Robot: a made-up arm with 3 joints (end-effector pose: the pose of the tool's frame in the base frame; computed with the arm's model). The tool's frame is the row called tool. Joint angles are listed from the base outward.
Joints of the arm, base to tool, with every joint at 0 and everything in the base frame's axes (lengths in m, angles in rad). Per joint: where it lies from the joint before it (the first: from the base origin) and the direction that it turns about. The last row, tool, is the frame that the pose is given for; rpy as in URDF.
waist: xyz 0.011 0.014 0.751 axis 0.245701 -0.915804 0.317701
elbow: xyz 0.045 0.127 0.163 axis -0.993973 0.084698 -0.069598
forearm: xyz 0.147 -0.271 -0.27 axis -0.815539 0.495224 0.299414
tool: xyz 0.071 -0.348 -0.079 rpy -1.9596 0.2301 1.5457
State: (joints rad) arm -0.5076 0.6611 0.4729
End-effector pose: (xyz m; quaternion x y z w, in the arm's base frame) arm 0.3448 -0.5156 1.0157 -0.4486 -0.0707 0.8835 0.1150
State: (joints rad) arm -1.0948 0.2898 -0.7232
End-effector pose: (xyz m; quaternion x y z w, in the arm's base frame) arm -0.1164 -0.5797 0.6813 -0.6340 -0.1816 0.5320 0.5311
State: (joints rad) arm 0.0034 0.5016 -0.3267
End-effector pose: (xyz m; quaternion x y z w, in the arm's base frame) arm 0.2257 -0.5931 0.8155 -0.7251 -0.4658 0.4499 0.2345
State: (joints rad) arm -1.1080 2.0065 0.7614
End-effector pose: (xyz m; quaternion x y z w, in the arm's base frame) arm 0.8707 0.0620 0.8158 -0.1310 -0.4103 -0.8036 0.4108
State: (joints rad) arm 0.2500 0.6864 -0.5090
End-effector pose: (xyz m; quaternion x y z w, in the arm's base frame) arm 0.2257 -0.6019 0.9117 -0.7714 -0.5238 0.3275 0.1525
